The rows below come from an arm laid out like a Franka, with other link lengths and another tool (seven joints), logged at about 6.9 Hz.
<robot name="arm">
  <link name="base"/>
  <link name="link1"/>
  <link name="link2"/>
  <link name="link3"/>
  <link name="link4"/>
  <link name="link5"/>
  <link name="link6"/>
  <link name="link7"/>
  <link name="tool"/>
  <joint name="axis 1" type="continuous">
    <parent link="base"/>
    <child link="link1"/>
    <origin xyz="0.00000 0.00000 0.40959" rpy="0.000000 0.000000 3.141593"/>
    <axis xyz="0 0 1"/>
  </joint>
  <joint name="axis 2" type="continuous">
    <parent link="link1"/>
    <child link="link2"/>
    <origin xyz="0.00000 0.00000 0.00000" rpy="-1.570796 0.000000 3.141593"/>
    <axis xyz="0 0 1"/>
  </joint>
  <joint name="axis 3" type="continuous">
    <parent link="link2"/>
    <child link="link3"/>
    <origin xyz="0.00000 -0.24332 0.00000" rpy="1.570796 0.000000 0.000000"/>
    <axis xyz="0 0 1"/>
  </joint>
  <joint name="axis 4" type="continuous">
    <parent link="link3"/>
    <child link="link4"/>
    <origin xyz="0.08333 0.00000 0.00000" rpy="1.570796 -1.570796 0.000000"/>
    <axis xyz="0 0 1"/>
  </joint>
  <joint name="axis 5" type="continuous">
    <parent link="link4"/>
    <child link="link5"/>
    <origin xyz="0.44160 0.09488 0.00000" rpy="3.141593 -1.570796 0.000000"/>
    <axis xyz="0 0 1"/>
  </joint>
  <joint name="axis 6" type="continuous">
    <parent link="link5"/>
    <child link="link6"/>
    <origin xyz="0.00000 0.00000 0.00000" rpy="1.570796 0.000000 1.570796"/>
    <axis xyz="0 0 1"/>
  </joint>
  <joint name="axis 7" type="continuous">
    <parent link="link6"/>
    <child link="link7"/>
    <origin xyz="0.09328 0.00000 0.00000" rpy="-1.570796 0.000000 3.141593"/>
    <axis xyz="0 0 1"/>
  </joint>
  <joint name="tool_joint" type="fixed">
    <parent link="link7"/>
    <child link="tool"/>
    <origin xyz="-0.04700 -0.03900 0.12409" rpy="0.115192 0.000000 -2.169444"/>
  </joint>
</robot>
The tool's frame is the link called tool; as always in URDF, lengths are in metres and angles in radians. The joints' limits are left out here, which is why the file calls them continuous.
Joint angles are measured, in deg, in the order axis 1, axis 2, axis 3, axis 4, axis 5, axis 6, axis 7. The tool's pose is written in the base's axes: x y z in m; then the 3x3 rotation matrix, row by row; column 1 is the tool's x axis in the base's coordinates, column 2 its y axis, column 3 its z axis. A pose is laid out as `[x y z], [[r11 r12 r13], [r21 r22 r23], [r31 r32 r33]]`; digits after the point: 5 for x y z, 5 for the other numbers.
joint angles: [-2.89, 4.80, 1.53, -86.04, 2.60, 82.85, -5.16]
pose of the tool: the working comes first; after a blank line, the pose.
Where each joint sits with the arm in this pose, in the base's axes (m; each line is computed from the numbers above, not from the rounded line before):
axis 1: 0.0000 0.0000 0.4096
axis 2: 0.0000 0.0000 0.4096
axis 3: 0.0203 -0.0010 0.6521
axis 4: 0.1033 -0.0030 0.6451
axis 5: 0.5462 -0.0137 0.7335
axis 6: 0.5462 -0.0137 0.7335
axis 7: 0.6385 -0.0154 0.7205
the tool: 0.6704 -0.0446 0.5892

[0.67040 -0.04457 0.58917], [[0.61040 -0.79069 -0.04722], [-0.78217 -0.61109 0.12156], [-0.12497 -0.03726 -0.99146]]
